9 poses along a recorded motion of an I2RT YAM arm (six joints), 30 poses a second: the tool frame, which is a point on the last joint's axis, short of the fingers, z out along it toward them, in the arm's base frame.
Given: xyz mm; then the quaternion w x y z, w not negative.
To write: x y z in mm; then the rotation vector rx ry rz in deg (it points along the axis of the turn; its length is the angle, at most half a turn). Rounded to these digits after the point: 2 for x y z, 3 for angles.
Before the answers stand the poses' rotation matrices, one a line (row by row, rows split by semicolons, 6 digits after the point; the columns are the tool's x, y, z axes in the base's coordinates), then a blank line. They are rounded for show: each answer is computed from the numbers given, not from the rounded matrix.
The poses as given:
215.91 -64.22 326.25 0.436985 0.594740 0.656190 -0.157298
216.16 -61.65 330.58 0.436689 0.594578 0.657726 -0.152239
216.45 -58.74 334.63 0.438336 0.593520 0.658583 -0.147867
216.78 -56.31 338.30 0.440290 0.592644 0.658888 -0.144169
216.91 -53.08 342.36 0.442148 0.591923 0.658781 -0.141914
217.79 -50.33 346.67 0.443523 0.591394 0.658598 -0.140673
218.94 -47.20 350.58 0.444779 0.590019 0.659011 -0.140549
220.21 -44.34 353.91 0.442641 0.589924 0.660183 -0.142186
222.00 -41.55 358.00 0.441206 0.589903 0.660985 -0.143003
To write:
0.089344 0.917999 0.386388; 0.643051 0.243083 -0.726220; -0.760594 0.313350 -0.568603
0.088440 0.915101 0.393407; 0.649176 0.246601 -0.719554; -0.755479 0.319028 -0.572252
0.088808 0.911395 0.401837; 0.652133 0.251739 -0.715087; -0.752885 0.325557 -0.571994
0.090164 0.907924 0.409322; 0.654020 0.255977 -0.711853; -0.751085 0.331888 -0.570720
0.091736 0.905390 0.414553; 0.654401 0.258975 -0.710416; -0.750562 0.336455 -0.568731
0.092919 0.903765 0.417820; 0.654199 0.260928 -0.709888; -0.750593 0.339300 -0.566997
0.091901 0.902684 0.420375; 0.652631 0.264247 -0.710103; -0.752081 0.339609 -0.564835
0.087883 0.904790 0.416690; 0.653041 0.263546 -0.709987; -0.752206 0.334512 -0.567704
0.085297 0.906022 0.414546; 0.653647 0.263129 -0.709584; -0.751977 0.331492 -0.569775

215.91 -64.22 326.25 84.752 93.509 -22.415
216.16 -61.65 330.58 84.740 93.740 -21.697
216.45 -58.74 334.63 84.526 93.792 -21.059
216.78 -56.31 338.30 84.327 93.753 -20.514
216.91 -53.08 342.36 84.154 93.659 -20.176
217.79 -50.33 346.67 84.026 93.574 -19.987
218.94 -47.20 350.58 83.783 93.580 -19.958
220.21 -44.34 353.91 83.851 93.837 -20.210
222.00 -41.55 358.00 83.902 94.012 -20.339

